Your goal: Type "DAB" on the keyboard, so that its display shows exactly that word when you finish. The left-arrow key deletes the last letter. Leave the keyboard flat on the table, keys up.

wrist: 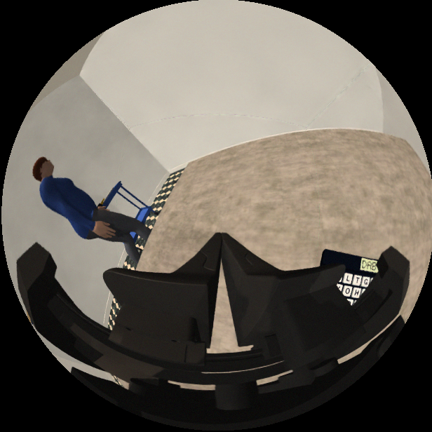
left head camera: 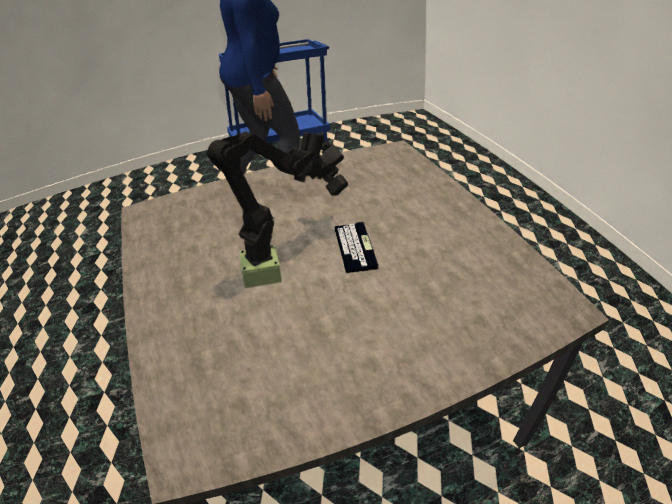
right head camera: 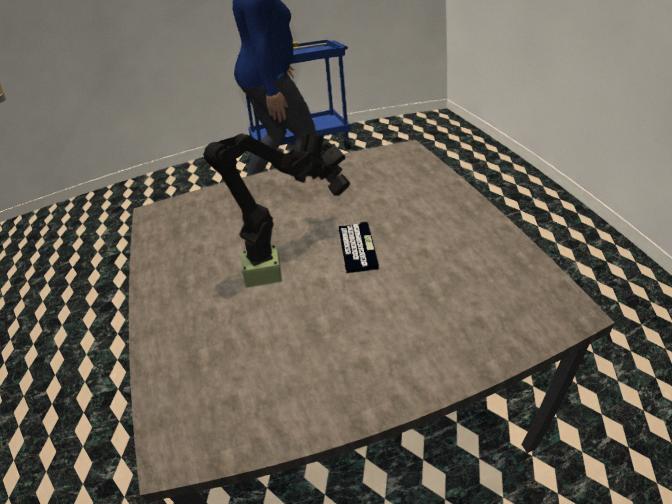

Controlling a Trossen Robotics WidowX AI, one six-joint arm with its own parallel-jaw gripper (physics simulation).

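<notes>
The dark keyboard [left head camera: 355,246] [right head camera: 358,246] [wrist: 340,260] lies flat on the table with its white keys up. Its pale display [left head camera: 366,241] [right head camera: 369,241] [wrist: 369,264] reads "DAB" in the wrist view, where the display's far end is covered by the gripper's body. Several keys, among them L, T, G, O and H, show there; the rest are hidden behind the gripper. My gripper [left head camera: 337,186] [right head camera: 339,186] [wrist: 220,237] is shut with nothing between its fingers. It hangs above the table, beyond the keyboard's far end and apart from it.
The arm's green base block [left head camera: 262,275] [right head camera: 262,275] stands on the table [left head camera: 325,379] [right head camera: 325,379], left of the keyboard. A person in blue [left head camera: 249,48] [right head camera: 263,48] [wrist: 67,202] stands behind the table's far edge, before a blue cart [left head camera: 324,89] [right head camera: 342,89].
</notes>
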